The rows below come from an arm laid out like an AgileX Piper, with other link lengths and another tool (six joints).
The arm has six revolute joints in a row. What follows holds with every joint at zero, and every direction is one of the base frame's.
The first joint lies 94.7 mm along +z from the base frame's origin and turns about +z.
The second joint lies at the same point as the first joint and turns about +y.
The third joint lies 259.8 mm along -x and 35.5 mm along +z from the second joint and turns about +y.
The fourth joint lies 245.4 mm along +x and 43.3 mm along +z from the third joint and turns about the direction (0.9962, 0, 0.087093).
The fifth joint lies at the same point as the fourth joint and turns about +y.
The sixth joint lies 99.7 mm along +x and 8.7 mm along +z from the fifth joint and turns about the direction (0.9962, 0, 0.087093).
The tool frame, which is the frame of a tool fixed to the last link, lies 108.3 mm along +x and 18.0 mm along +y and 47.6 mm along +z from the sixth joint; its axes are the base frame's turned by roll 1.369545, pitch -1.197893 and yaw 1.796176 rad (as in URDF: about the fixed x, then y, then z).
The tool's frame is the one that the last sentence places.
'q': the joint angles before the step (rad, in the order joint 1, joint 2, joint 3, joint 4, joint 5, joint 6). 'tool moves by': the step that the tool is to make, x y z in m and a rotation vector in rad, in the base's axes. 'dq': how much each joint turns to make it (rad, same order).
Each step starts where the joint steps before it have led.
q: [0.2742, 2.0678, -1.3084, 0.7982, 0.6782, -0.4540]
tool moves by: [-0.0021, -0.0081, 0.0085, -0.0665, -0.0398, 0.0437]
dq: [-0.0001, -0.0381, -0.0001, -0.1106, 0.0060, 0.0317]
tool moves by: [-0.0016, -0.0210, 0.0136, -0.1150, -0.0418, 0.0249]
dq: [-0.0059, -0.0656, 0.0003, -0.1987, 0.0222, 0.1049]
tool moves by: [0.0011, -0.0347, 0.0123, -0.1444, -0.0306, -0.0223]
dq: [-0.0154, -0.0654, 0.0000, -0.2385, 0.0387, 0.1538]
